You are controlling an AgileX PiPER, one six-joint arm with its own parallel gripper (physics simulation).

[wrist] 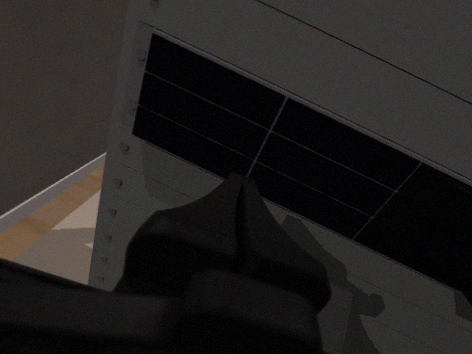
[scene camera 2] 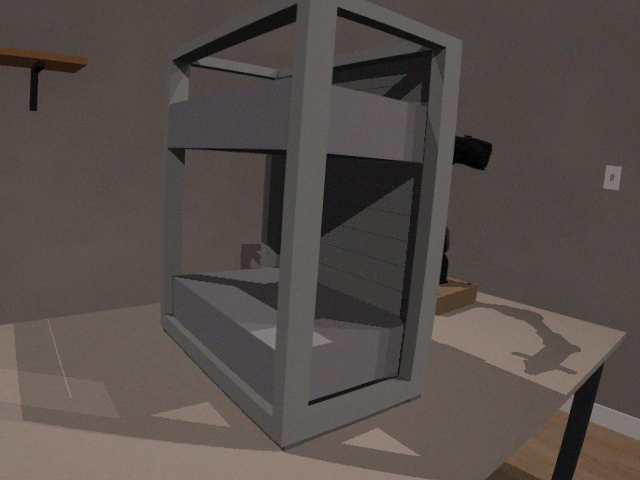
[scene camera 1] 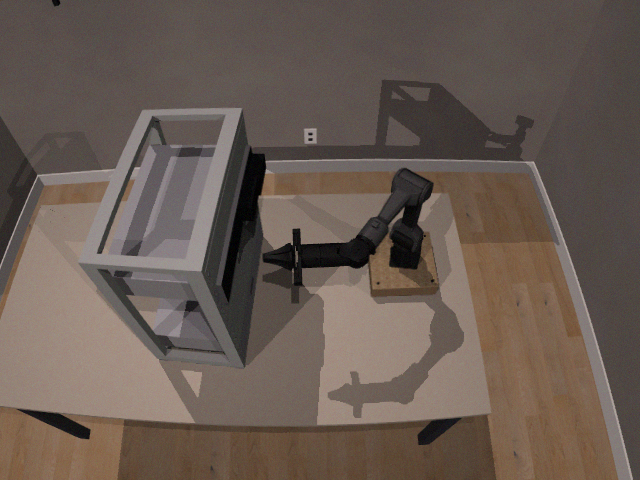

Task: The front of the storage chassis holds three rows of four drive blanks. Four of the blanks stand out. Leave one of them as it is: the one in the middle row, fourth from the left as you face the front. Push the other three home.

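Note:
The storage chassis point(scene camera 1: 196, 232) point(scene camera 2: 305, 217) point(wrist: 300, 55) stands on the table, its front towards the arm. In the wrist view, three rows of black drive blanks show. The blanks of the first column point(wrist: 205, 92) and second column point(wrist: 335, 160) look level with one another. Further right, a black mass point(wrist: 430, 220) shows no row lines; in scene camera 1, black blanks point(scene camera 1: 254, 186) stand out at the front's far end. My gripper point(scene camera 1: 264, 256) point(wrist: 236, 190) is shut and empty. Its tips overlap the lower end of the seam between the first two columns; contact cannot be told.
The arm's wooden base point(scene camera 1: 403, 284) point(scene camera 2: 457, 297) stands on the table point(scene camera 1: 392, 356) point(scene camera 2: 516, 356). A wall outlet point(scene camera 1: 310, 135) is behind the table. A wall shelf point(scene camera 2: 46, 59) and a wall switch point(scene camera 2: 612, 177) show in scene camera 2.

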